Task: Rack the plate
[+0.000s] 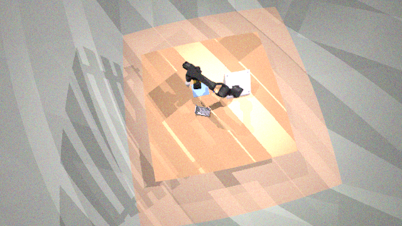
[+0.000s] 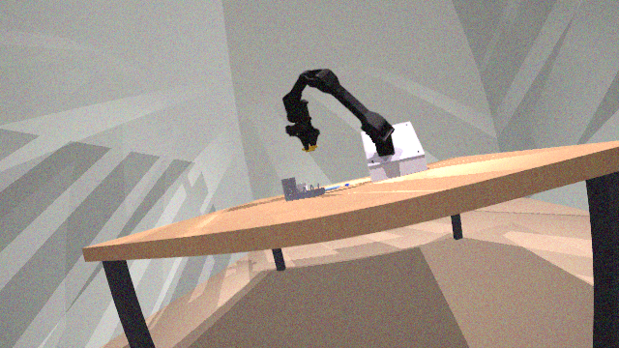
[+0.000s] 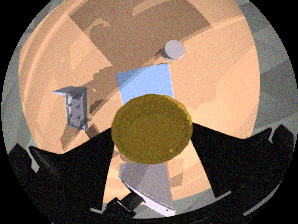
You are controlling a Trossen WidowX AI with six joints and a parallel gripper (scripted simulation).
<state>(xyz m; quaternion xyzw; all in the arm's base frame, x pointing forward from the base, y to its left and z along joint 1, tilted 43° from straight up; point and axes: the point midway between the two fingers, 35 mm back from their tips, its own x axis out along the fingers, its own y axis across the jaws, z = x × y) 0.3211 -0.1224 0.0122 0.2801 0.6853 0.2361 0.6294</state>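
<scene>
My gripper tip is now 10 mm past the grey dish rack, 210 mm to the right of it and 160 mm above it. Round my gripper tip: yellow plate: 10 mm above; then light blue mat: 10 mm behind, 180 mm below; then small white cup: 100 mm ahead, 70 mm to the right, 160 mm below.
</scene>
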